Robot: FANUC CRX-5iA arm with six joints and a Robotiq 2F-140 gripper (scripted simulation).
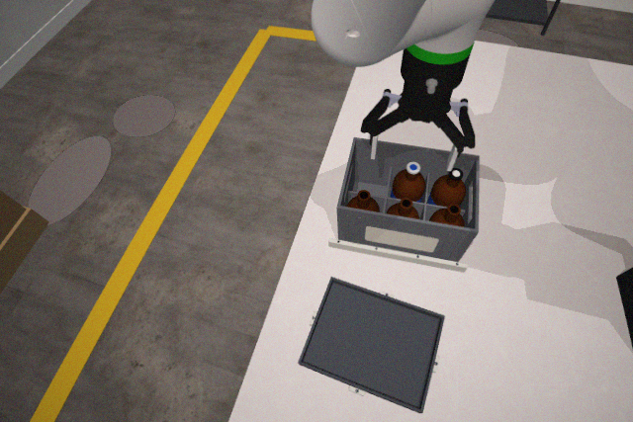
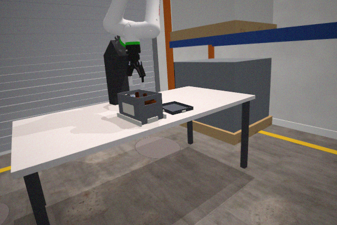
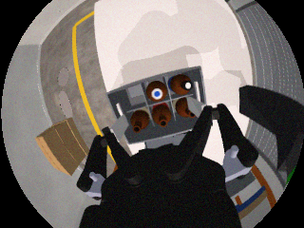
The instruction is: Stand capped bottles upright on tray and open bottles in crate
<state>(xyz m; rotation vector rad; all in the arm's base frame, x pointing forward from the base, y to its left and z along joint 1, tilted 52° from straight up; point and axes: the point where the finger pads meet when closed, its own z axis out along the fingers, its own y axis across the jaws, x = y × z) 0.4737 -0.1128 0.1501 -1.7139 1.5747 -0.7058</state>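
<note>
My gripper is now 150 mm above the grey crate, 10 mm to the right of it and 10 mm past it. From my hand the other things lie so: flat tray 310 mm to the left, 220 mm below, 40 mm behind.
</note>
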